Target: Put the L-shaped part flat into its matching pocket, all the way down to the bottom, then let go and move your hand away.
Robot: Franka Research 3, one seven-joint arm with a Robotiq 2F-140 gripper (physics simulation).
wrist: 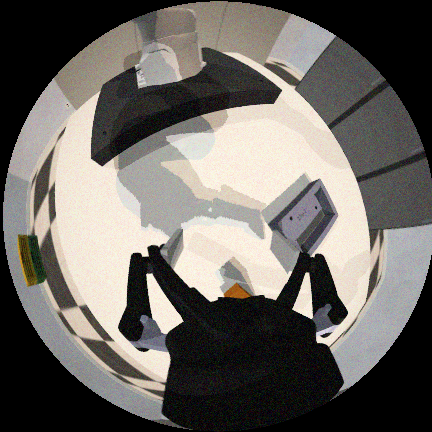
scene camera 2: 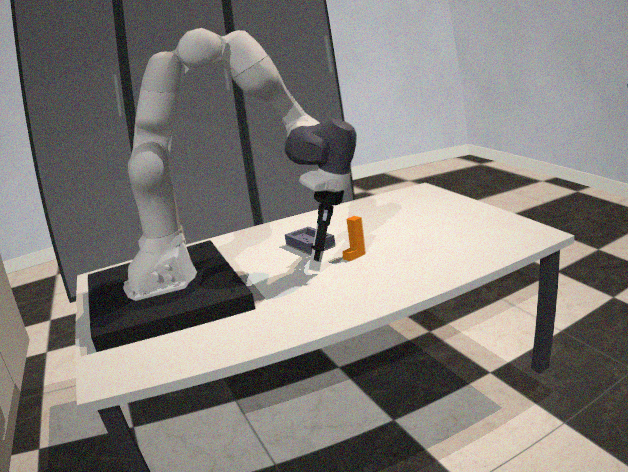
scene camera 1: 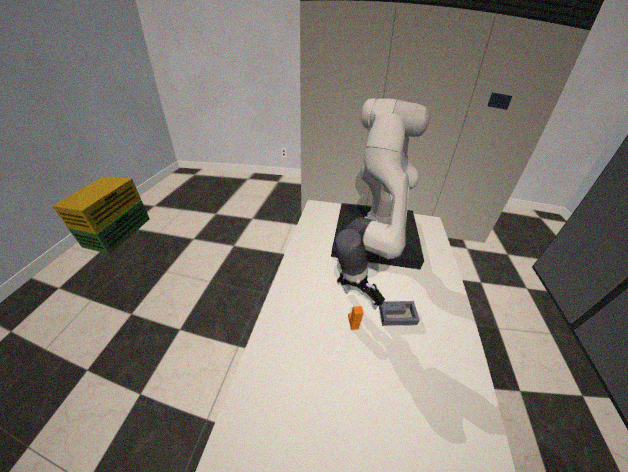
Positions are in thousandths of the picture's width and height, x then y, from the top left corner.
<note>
My gripper (scene camera 2: 504, 546) is open, with nothing in its grasp. Also in view: a grey pocket block (wrist: 709, 508).
My gripper shows as well in the wrist view (wrist: 527, 554).
</note>
